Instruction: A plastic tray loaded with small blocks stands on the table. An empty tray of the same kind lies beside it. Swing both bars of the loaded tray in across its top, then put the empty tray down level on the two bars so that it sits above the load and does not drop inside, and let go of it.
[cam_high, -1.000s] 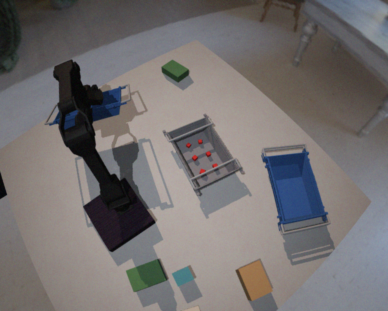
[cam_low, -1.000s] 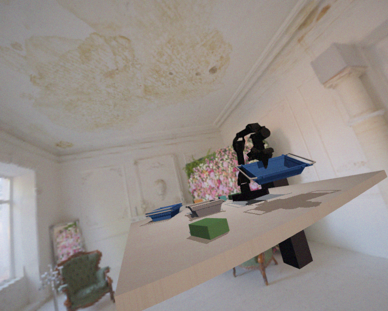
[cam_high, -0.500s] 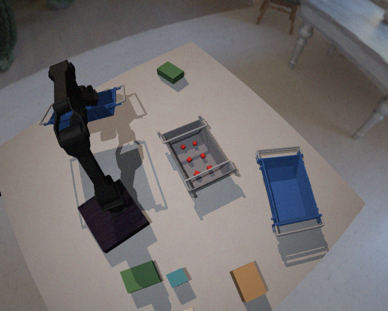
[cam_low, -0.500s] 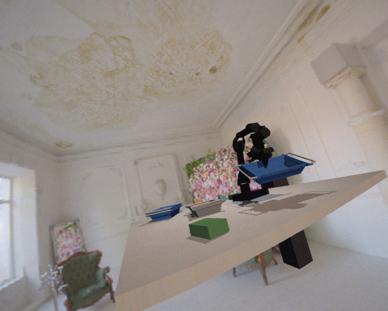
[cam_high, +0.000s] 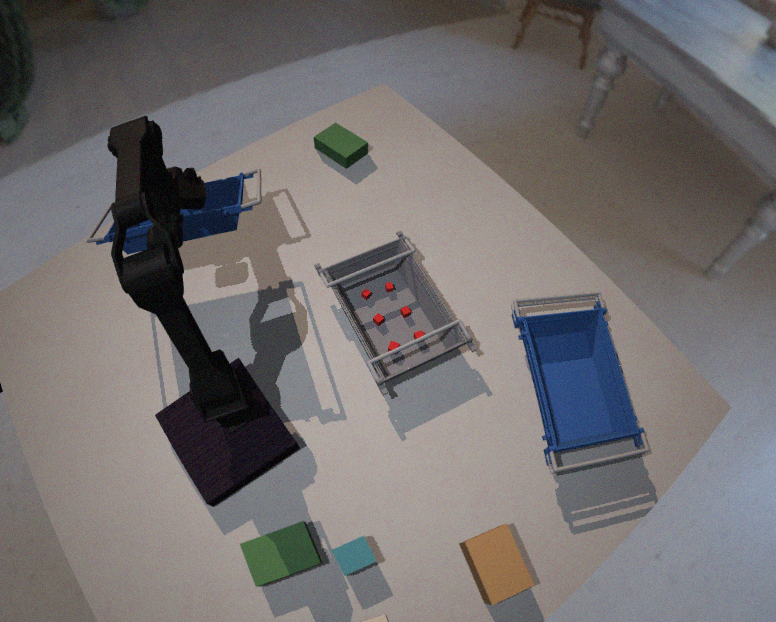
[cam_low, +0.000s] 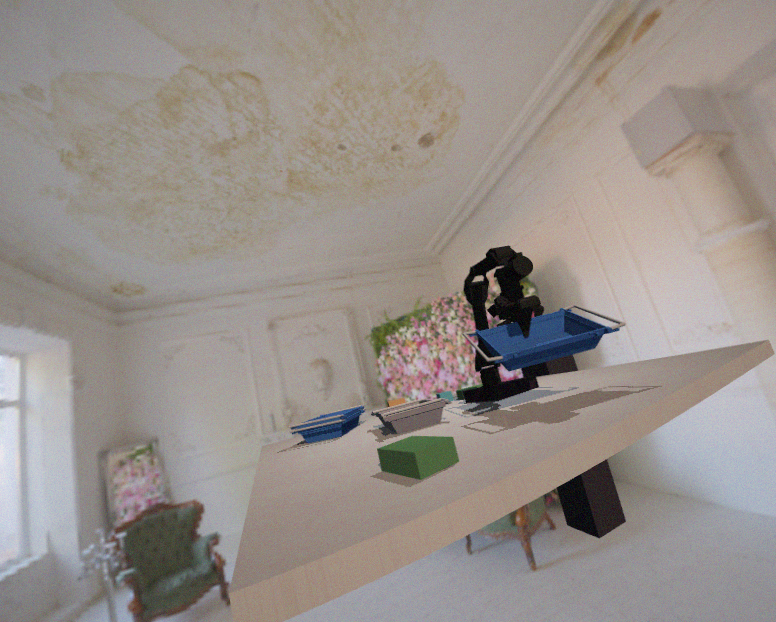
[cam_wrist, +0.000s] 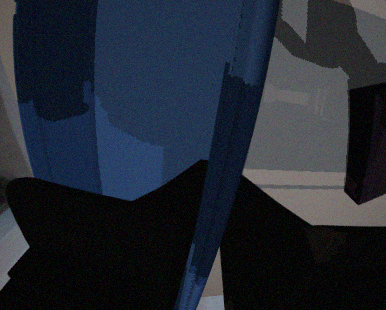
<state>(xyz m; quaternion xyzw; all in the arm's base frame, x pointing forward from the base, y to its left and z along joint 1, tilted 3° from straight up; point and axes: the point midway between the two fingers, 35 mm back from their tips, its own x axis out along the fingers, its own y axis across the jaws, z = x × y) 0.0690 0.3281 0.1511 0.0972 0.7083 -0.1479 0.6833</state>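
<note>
The blue tray is 8 cm to the left of my gripper tip and 3 cm ahead of it. Also, from my gripper tip: red block (36 cm to the right, 27 cm ahead, 17 cm below); orange block (81 cm to the right, 18 cm ahead, 15 cm below); teal block (66 cm to the right, 16 cm below, 1 cm behind).
</note>
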